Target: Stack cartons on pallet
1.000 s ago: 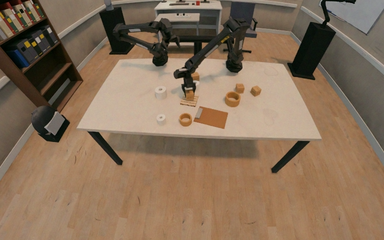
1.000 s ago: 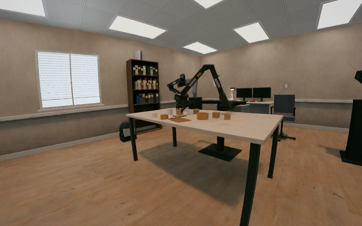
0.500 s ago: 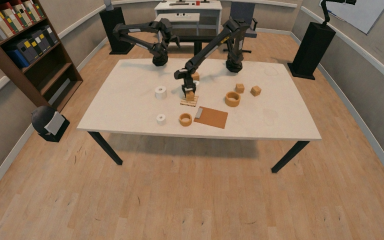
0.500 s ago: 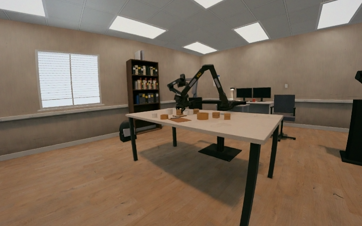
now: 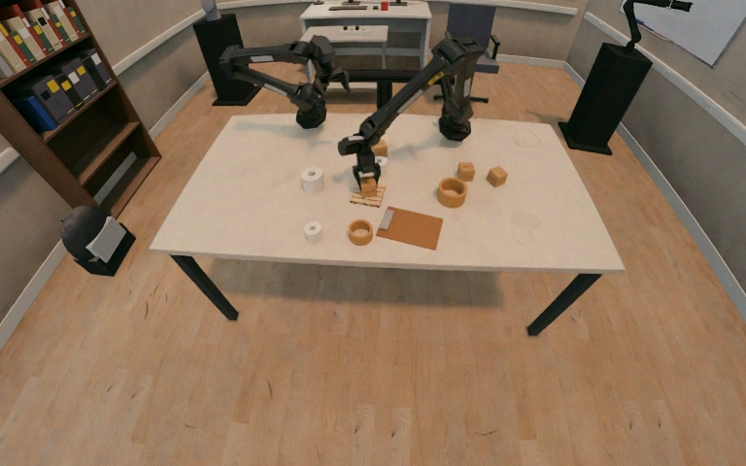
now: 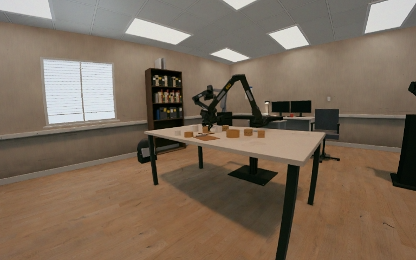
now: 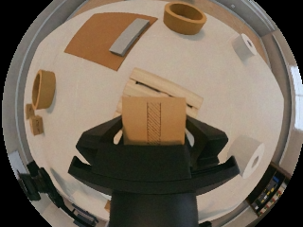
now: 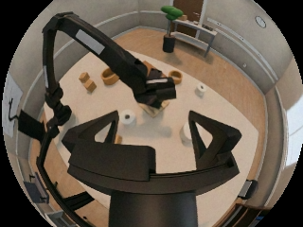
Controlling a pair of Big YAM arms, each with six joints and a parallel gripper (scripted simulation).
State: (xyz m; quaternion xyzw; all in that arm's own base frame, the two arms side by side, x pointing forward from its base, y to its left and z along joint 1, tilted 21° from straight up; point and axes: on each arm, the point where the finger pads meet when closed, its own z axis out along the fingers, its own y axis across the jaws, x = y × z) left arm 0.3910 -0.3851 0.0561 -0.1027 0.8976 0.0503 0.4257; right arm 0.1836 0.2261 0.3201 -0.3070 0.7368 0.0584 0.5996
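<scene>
My left gripper is now right at the carton. From my left hand the other things lie so: wooden pallet (3 cm below).
</scene>
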